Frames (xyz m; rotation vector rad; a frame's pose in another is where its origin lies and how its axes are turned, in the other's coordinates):
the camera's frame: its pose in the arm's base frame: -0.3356 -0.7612 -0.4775 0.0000 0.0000 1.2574
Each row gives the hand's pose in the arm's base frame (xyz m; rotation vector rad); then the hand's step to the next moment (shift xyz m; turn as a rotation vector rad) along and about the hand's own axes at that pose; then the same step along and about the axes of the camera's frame.
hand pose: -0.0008 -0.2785 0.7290 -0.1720 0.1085 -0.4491
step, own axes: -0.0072 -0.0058 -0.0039 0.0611 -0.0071 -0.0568
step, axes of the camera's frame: -0.0053 0.0082 -0.0022 -0.0258 -0.0542 -0.0584
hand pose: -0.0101 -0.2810 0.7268 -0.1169 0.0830 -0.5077
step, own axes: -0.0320 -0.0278 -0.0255 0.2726 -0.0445 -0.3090
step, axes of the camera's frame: -0.0238 0.0385 -0.0200 -0.1340 -0.2354 -0.3137
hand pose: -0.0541 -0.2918 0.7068 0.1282 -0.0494 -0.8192
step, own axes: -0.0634 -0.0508 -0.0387 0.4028 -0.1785 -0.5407
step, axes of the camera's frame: -0.0086 0.0776 -0.0448 -0.2857 -0.2985 -0.5619
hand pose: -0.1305 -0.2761 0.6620 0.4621 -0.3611 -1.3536
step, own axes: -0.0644 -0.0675 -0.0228 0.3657 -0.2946 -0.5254
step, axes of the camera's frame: 0.0353 0.0717 -0.0533 -0.3038 -0.1861 -0.6080
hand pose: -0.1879 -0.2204 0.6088 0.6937 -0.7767 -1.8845
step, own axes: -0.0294 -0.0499 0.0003 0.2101 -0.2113 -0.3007
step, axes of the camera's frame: 0.0371 0.0291 -0.0337 -0.1678 -0.0795 -0.3805
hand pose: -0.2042 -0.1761 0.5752 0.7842 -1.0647 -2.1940
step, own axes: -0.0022 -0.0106 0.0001 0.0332 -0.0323 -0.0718
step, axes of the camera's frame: 0.0064 0.0032 -0.0081 -0.0329 -0.0330 -0.0716
